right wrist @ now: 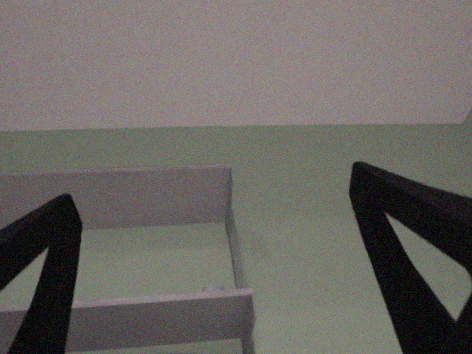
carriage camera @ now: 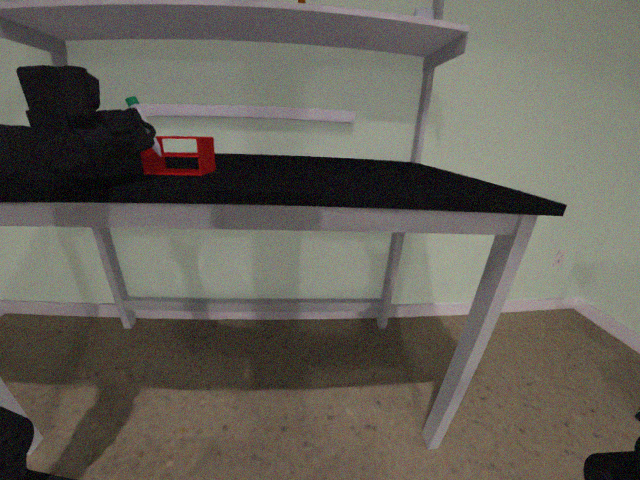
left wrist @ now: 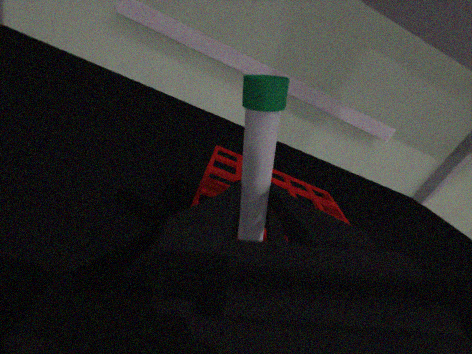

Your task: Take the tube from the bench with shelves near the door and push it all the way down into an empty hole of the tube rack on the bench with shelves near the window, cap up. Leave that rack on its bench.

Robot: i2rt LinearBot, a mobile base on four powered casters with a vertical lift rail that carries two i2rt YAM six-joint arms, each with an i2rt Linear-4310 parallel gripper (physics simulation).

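Observation:
My left gripper is shut on a white tube with a green cap, cap up. In the carriage view the gripper is at the far left over the bench, and the tube's cap sticks out above it. A red tube rack stands on the black bench top right beside the gripper. In the left wrist view the rack lies just behind the tube, partly hidden by the dark fingers. My right gripper is open and empty, facing the wall and shelves.
A white upper shelf spans above the bench, and a narrow white rail runs along the wall. A shelf post stands at the back right. The bench's front right leg reaches the floor.

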